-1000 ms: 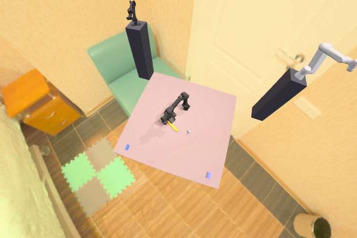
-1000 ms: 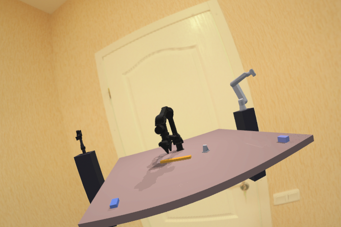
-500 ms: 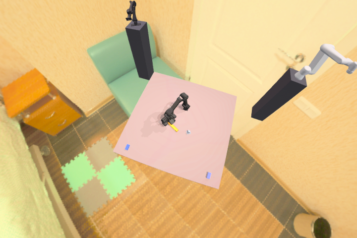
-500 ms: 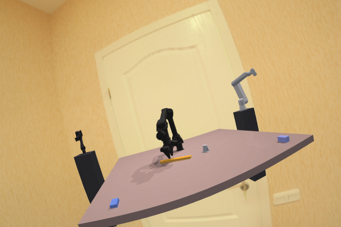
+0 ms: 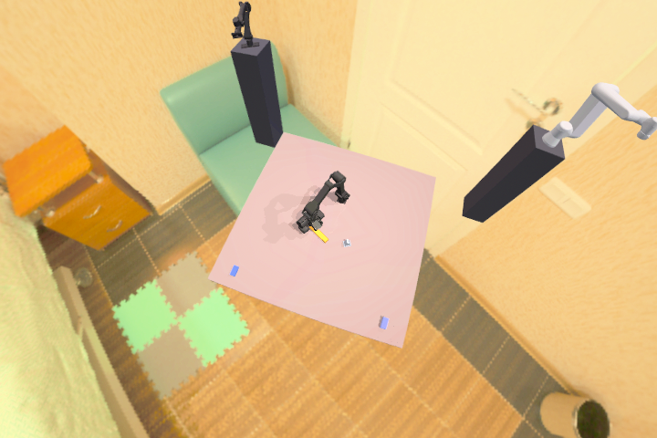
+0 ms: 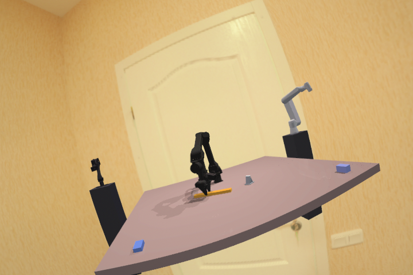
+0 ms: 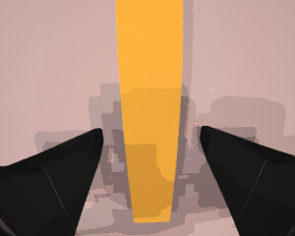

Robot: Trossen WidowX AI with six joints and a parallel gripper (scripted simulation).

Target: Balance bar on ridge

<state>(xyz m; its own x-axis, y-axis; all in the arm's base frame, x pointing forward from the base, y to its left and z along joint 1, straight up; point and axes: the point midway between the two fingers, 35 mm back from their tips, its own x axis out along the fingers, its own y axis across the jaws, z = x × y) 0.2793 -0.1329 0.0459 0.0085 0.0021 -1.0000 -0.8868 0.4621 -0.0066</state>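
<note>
The yellow bar is 3 cm to the left of my gripper tip and 1 cm ahead of it.
</note>
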